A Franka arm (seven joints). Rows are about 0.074 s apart.
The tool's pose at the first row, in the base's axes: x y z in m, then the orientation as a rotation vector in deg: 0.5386 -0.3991 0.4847 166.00 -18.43 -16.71
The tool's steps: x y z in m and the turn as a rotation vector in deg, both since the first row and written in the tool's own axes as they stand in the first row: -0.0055 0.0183 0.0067 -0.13 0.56 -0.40; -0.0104 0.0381 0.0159 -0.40 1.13 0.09; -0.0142 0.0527 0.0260 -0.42 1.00 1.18; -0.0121 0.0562 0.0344 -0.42 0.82 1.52; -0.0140 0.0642 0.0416 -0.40 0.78 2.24; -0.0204 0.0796 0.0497 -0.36 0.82 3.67; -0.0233 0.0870 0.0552 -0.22 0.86 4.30; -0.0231 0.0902 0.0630 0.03 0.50 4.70
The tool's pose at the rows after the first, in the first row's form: 0.5283 -0.4165 0.4834 166.00 -17.73 -15.97; 0.5178 -0.4360 0.4800 165.64 -18.28 -15.08; 0.5091 -0.4509 0.4743 165.34 -19.86 -15.09; 0.5086 -0.4563 0.4667 165.25 -20.37 -15.30; 0.5037 -0.4648 0.4620 165.07 -21.42 -15.24; 0.4928 -0.4795 0.4589 164.72 -23.46 -14.94; 0.4874 -0.4869 0.4558 164.67 -24.39 -14.76; 0.4853 -0.4914 0.4490 164.78 -25.09 -15.20
